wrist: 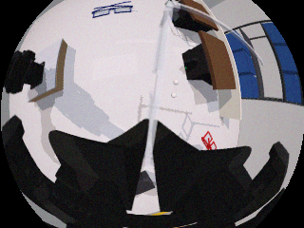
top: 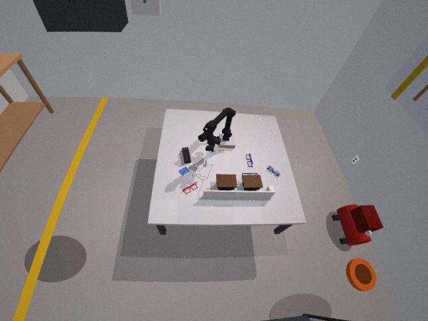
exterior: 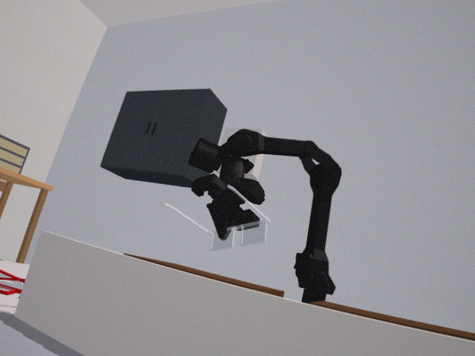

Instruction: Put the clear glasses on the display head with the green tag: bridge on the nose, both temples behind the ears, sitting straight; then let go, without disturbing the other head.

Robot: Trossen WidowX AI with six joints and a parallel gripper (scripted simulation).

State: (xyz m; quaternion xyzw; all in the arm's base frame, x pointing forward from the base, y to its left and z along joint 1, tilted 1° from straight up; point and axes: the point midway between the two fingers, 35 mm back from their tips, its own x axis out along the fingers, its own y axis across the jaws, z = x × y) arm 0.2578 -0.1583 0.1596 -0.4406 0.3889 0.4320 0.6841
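Now: gripper tip 220 mm short of the display head, 120 mm to the right of it and 120 mm above it. From my gripper tip the other things lie so: black case (230 mm to the right, 160 mm below, 60 mm behind); grey piece (150 mm below, 50 mm to the right, 30 mm ahead); blue cloth (240 mm to the right, 170 mm below, 100 mm ahead).
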